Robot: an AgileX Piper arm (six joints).
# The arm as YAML. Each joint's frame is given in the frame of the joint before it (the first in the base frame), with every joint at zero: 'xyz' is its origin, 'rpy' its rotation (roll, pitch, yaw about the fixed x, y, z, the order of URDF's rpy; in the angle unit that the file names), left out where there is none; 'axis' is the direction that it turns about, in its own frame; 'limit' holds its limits. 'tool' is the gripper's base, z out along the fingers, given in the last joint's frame.
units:
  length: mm
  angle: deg
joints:
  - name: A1
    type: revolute
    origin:
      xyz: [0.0, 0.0, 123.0]
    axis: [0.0, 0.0, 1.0]
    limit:
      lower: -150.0
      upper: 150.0
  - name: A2
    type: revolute
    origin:
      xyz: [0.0, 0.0, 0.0]
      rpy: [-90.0, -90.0, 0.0]
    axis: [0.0, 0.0, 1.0]
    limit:
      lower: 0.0
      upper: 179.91
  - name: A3
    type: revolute
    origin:
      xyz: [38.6, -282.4, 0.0]
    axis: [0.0, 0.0, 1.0]
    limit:
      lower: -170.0
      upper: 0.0
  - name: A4
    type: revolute
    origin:
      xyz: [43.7, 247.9, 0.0]
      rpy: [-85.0, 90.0, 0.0]
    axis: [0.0, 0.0, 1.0]
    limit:
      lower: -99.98
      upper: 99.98
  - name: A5
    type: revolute
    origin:
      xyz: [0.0, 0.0, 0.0]
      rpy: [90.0, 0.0, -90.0]
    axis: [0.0, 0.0, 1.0]
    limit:
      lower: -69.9
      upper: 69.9
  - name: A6
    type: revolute
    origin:
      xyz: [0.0, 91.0, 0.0]
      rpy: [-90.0, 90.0, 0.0]
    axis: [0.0, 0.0, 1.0]
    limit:
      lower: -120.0
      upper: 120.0
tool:
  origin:
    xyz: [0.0, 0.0, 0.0]
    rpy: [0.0, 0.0, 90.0]
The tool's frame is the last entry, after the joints.
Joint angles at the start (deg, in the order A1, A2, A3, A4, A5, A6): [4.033, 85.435, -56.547, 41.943, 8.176, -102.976]
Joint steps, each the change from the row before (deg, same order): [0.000, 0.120, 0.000, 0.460, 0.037, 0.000]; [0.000, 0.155, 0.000, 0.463, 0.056, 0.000]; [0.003, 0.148, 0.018, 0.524, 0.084, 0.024]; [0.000, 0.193, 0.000, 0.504, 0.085, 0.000]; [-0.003, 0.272, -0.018, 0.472, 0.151, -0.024]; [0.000, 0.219, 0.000, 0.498, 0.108, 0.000]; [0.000, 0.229, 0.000, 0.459, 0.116, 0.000]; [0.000, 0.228, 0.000, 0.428, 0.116, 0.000]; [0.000, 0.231, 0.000, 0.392, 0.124, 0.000]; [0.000, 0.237, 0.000, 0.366, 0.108, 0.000]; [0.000, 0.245, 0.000, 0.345, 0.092, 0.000]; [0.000, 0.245, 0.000, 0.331, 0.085, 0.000]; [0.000, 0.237, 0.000, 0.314, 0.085, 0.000]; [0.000, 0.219, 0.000, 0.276, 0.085, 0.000]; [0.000, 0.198, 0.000, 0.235, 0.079, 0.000]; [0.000, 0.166, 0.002, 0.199, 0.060, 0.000]
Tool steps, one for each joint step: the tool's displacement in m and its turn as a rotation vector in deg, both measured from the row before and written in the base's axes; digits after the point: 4 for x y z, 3 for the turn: [0.0003, 0.0001, -0.0007, 0.419, 0.177, -0.164]; [0.0004, 0.0002, -0.0009, 0.423, 0.227, -0.154]; [0.0003, 0.0002, -0.0010, 0.505, 0.266, -0.172]; [0.0005, 0.0002, -0.0011, 0.464, 0.288, -0.155]; [0.0007, 0.0003, -0.0016, 0.426, 0.391, -0.092]; [0.0005, 0.0002, -0.0013, 0.462, 0.329, -0.141]; [0.0005, 0.0002, -0.0014, 0.428, 0.342, -0.120]; [0.0005, 0.0002, -0.0014, 0.399, 0.338, -0.108]; [0.0005, 0.0002, -0.0014, 0.369, 0.344, -0.089]; [0.0005, 0.0002, -0.0014, 0.341, 0.336, -0.089]; [0.0006, 0.0002, -0.0015, 0.317, 0.331, -0.091]; [0.0006, 0.0002, -0.0015, 0.302, 0.325, -0.091]; [0.0005, 0.0002, -0.0014, 0.287, 0.316, -0.084]; [0.0005, 0.0002, -0.0013, 0.255, 0.295, -0.068]; [0.0004, 0.0002, -0.0012, 0.218, 0.267, -0.054]; [0.0004, 0.0001, -0.0010, 0.182, 0.221, -0.051]
